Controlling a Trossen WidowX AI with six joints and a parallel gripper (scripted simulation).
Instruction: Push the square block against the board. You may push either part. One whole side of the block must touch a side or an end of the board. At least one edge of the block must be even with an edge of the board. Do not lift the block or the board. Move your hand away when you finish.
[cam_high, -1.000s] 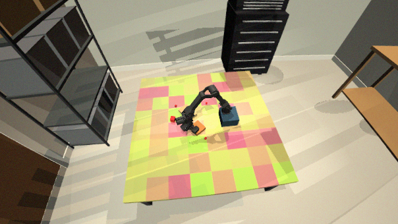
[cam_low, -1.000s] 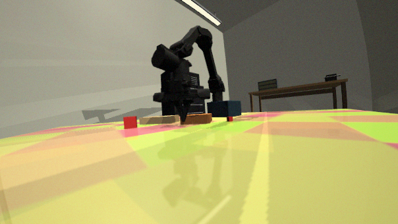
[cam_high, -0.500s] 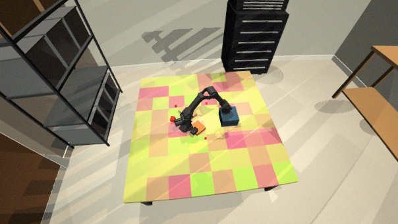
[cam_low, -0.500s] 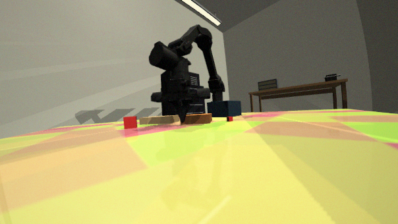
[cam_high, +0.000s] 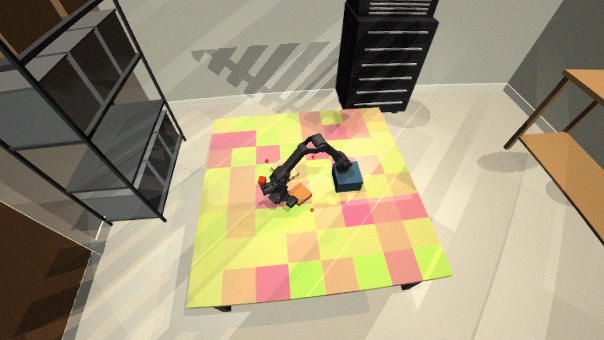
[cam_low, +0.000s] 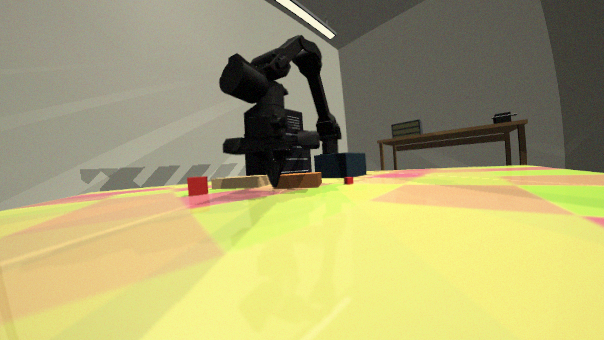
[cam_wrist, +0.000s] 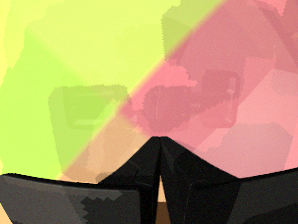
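My gripper tip is now 10 cm past the orange square block and 4 cm to the left of it. Round my gripper tip: tan board 2 cm behind, 22 cm to the right; then red cube 12 cm ahead, 15 cm to the right, 1 cm above.
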